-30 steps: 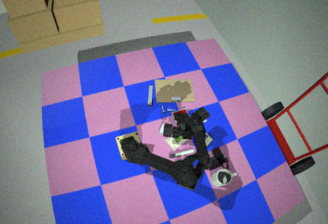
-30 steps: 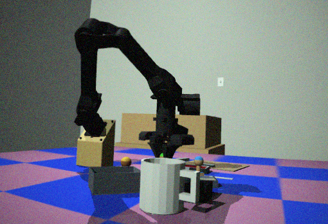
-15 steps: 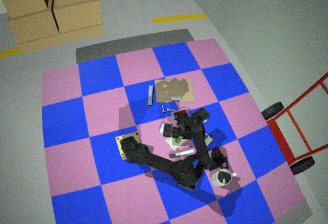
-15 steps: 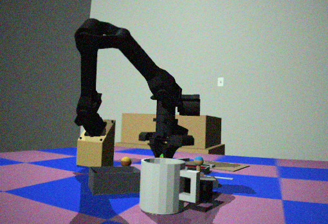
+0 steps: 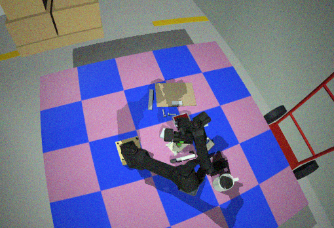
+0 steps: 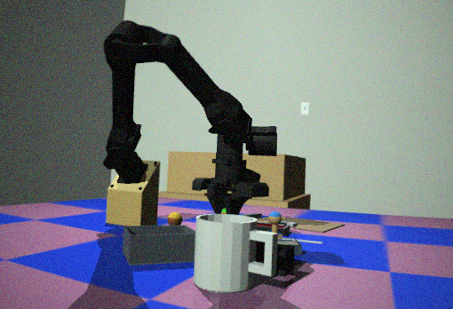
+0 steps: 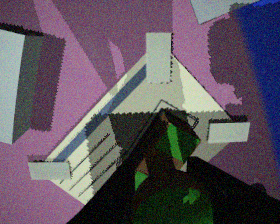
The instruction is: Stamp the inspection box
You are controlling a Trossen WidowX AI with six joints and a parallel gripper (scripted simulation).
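My gripper tip is right at the green-knobbed PASS stamp. From my gripper tip the other things lie so: marker: 8 cm to the right, 4 cm behind, 1 cm below; then blue-knobbed stamp: 11 cm ahead; then white card: 3 cm below, 1 cm behind.
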